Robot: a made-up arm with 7 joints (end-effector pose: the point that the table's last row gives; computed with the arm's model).
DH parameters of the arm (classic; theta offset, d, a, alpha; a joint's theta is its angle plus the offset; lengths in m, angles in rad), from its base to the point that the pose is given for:
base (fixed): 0 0 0 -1.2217
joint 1: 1.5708 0 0 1.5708
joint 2: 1.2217 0 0 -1.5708
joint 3: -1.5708 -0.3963 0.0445 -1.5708
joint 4: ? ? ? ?
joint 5: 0 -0.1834 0 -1.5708
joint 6: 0 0 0 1.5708
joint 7: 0 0 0 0
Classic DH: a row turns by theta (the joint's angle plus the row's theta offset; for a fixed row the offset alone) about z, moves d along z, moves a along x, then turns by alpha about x.
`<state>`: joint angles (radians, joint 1 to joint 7).
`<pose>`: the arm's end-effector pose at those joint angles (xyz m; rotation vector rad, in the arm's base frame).
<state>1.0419 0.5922 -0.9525 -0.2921 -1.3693 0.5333 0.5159</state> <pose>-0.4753 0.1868 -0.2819 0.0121 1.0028 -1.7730</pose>
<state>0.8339 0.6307 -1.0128 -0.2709 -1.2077 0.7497 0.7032</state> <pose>-0.3988 0.2373 -0.3536 0.5671 0.9294 -1.5956</pose>
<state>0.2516 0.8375 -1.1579 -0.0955 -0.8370 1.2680 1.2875</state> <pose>-0.1165 0.4029 -0.4041 1.9237 0.3356 -0.8406</pose>
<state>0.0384 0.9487 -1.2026 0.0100 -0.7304 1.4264 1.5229</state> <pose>-0.0114 0.4598 -0.3531 2.3478 -0.0147 -0.5112</pose>
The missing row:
joint 4: 0 0 -0.0222 1.5708
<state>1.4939 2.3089 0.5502 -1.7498 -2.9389 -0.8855 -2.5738</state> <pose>0.2712 0.3523 -0.0578 1.1148 -0.1217 -0.9928</pose>
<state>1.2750 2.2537 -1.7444 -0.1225 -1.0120 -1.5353 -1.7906</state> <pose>0.1399 0.5121 0.2404 -2.7428 0.1936 -0.9423</pose>
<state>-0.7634 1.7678 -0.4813 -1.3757 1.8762 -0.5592 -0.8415</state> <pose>0.2581 0.4026 0.1598 0.9430 -2.2369 -0.2569</pose>
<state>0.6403 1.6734 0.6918 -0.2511 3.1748 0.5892 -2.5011</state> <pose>-0.0168 0.5760 0.0916 1.3860 -1.0748 -0.0648</pose>
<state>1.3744 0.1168 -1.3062 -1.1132 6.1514 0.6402 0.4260</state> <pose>-0.4210 -0.2366 -0.2318 -0.6555 0.7741 -0.2350</pose>
